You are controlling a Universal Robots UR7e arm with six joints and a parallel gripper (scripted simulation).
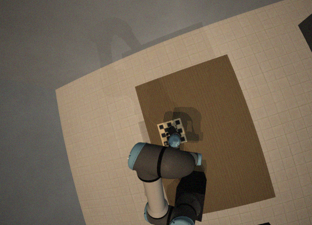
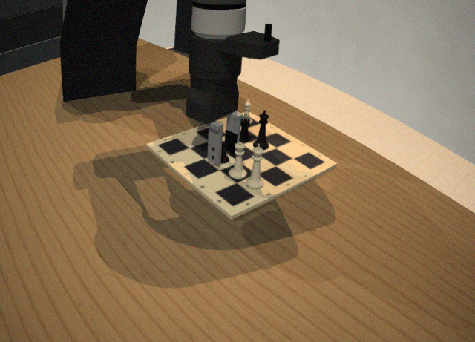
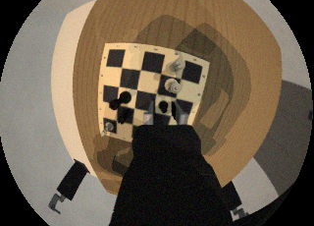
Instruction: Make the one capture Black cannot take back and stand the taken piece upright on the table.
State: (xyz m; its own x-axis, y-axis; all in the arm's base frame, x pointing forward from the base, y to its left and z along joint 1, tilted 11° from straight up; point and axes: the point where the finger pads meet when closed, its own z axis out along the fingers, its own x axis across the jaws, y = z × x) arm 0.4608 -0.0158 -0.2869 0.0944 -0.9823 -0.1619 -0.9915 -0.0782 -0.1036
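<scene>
The white queen is 4 cm ahead of my hand and 1 cm to the right of it. Round my hand: white king (7 cm ahead, 1 cm to the right, 1 cm above); then chessboard (4 cm to the left, 3 cm below); then tall black piece (8 cm to the left, 1 cm ahead, 1 cm above).
</scene>
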